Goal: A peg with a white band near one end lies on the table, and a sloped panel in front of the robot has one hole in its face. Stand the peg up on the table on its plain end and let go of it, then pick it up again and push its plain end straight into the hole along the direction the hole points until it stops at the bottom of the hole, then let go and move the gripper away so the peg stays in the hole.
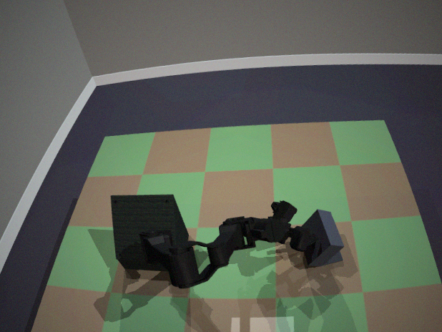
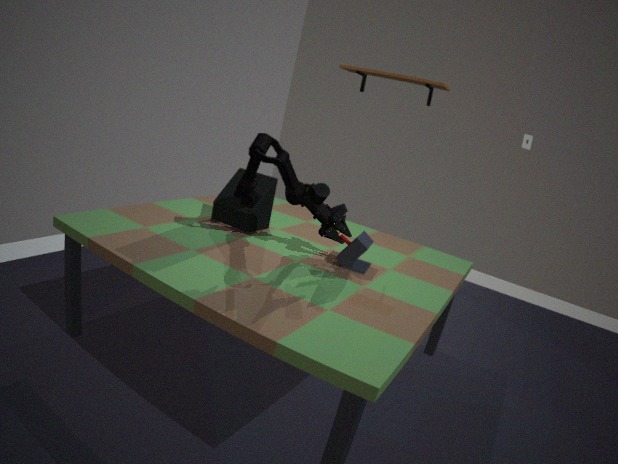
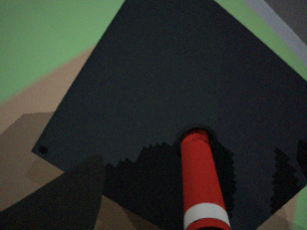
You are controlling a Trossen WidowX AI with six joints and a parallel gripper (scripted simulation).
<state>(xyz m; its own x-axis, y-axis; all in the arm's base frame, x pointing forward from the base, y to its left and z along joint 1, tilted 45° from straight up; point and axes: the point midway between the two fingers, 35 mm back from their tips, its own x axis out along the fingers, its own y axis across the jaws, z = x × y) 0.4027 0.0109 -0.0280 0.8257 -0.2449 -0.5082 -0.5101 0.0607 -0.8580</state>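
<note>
Now: the red peg 10 mm to the right of my gripper tip and 10 mm behind it. Also, from my gripper tip: dark sloped panel 40 mm ahead, 30 mm below, 10 mm to the left.
</note>
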